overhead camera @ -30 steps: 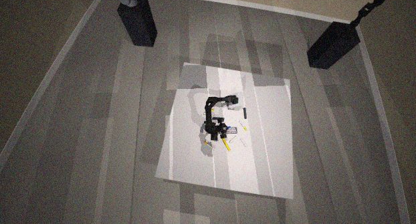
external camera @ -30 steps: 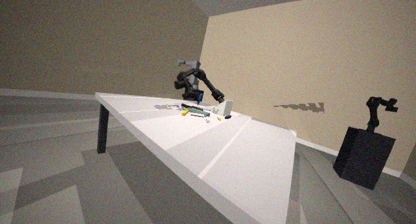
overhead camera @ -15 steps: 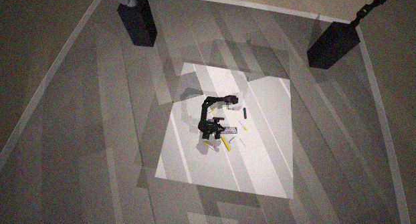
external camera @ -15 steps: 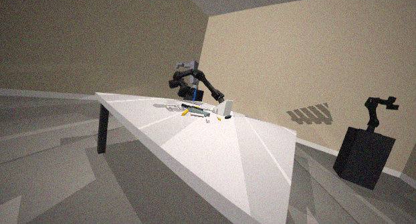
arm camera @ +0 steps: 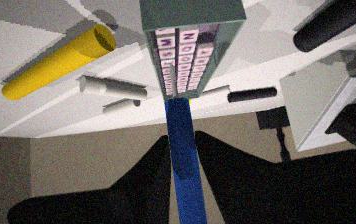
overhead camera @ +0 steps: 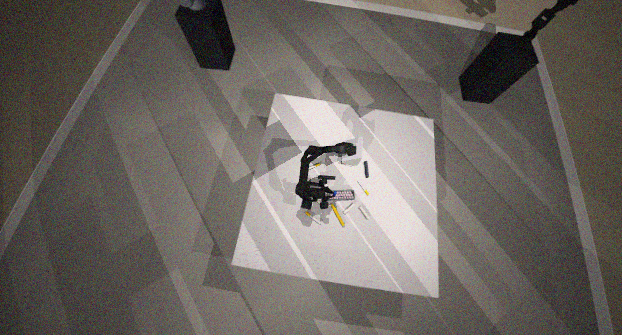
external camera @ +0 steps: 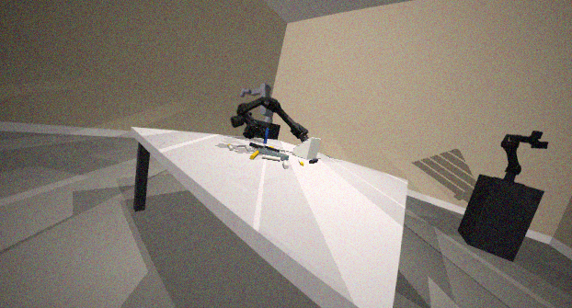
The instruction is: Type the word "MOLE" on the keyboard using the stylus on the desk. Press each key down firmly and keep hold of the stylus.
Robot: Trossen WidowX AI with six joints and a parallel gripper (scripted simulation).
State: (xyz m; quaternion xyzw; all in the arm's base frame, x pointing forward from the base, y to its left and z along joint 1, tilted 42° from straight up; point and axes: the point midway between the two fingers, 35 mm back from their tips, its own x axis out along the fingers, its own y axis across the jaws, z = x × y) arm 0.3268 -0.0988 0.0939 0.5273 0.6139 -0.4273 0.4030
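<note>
The yellow pencil lies 110 mm ahead of my gripper tip, 40 mm to the left of it and 80 mm below it. The rest, counted from my gripper tip: blue stylus (10 mm below).
</note>
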